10 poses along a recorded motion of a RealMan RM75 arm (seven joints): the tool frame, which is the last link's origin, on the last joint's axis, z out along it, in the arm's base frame.
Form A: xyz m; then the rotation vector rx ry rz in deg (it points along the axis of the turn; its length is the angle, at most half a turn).
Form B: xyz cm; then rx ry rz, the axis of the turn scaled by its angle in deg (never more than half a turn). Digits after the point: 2 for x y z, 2 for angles.
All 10 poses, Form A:
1: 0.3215, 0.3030, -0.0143, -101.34, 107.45, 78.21
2: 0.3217, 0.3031, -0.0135, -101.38, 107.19, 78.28
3: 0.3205, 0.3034, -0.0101, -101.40, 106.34, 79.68
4: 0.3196, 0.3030, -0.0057, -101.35, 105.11, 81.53
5: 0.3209, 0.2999, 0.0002, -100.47, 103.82, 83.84
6: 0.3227, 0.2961, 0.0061, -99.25, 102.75, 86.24
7: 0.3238, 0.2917, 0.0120, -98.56, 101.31, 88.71
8: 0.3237, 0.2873, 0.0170, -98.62, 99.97, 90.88
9: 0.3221, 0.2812, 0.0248, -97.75, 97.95, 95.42
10: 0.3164, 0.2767, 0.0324, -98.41, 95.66, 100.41
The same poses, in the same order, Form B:
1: 32.15, 30.30, -1.43, -101.34, 107.45, 78.21
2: 32.17, 30.31, -1.35, -101.38, 107.19, 78.28
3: 32.05, 30.34, -1.01, -101.40, 106.34, 79.68
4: 31.96, 30.30, -0.57, -101.35, 105.11, 81.53
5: 32.09, 29.99, 0.02, -100.47, 103.82, 83.84
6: 32.27, 29.61, 0.61, -99.25, 102.75, 86.24
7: 32.38, 29.17, 1.20, -98.56, 101.31, 88.71
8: 32.37, 28.73, 1.70, -98.62, 99.97, 90.88
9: 32.21, 28.12, 2.48, -97.75, 97.95, 95.42
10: 31.64, 27.67, 3.24, -98.41, 95.66, 100.41
